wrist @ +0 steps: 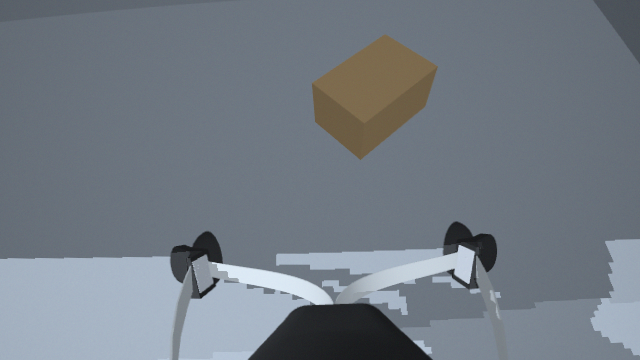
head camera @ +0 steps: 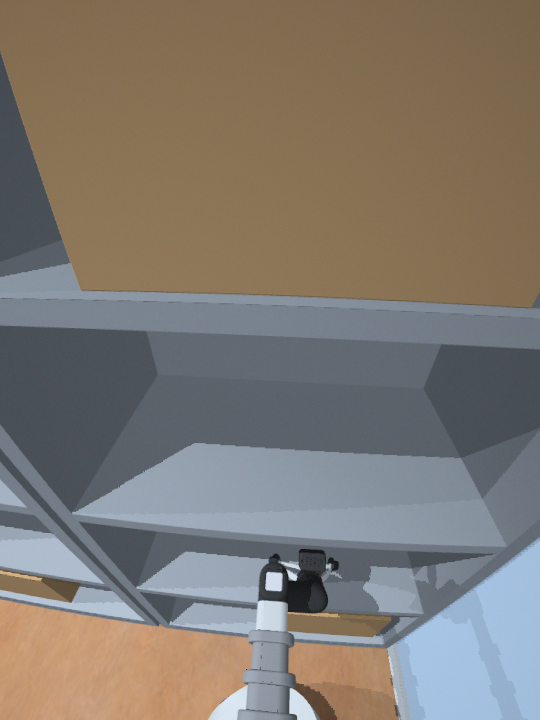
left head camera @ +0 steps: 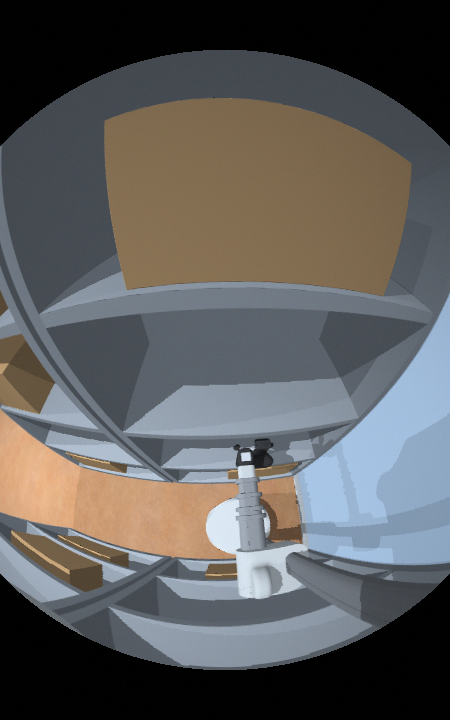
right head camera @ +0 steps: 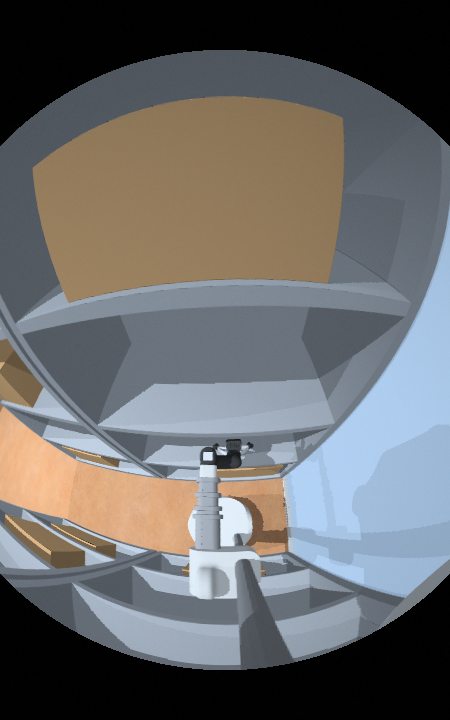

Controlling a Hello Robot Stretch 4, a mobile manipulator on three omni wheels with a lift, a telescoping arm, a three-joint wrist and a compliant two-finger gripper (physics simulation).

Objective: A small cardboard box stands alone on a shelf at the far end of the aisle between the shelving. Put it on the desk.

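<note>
The small cardboard box is plain brown and sits turned at an angle on the grey shelf in the wrist view, above and slightly right of the middle. My gripper is open, with its fingers wide apart and no object between them. In the wrist view the box lies beyond the fingertips, apart from them. In the head camera view the gripper is at a lower compartment of the shelving. The small box cannot be made out in the head views. The desk does not show.
A large carton fills much of an upper compartment. Another carton lies in the bottom compartment, below the gripper. A pale blue wall stands on the right. More shelving stands behind the arm, across the orange-brown floor.
</note>
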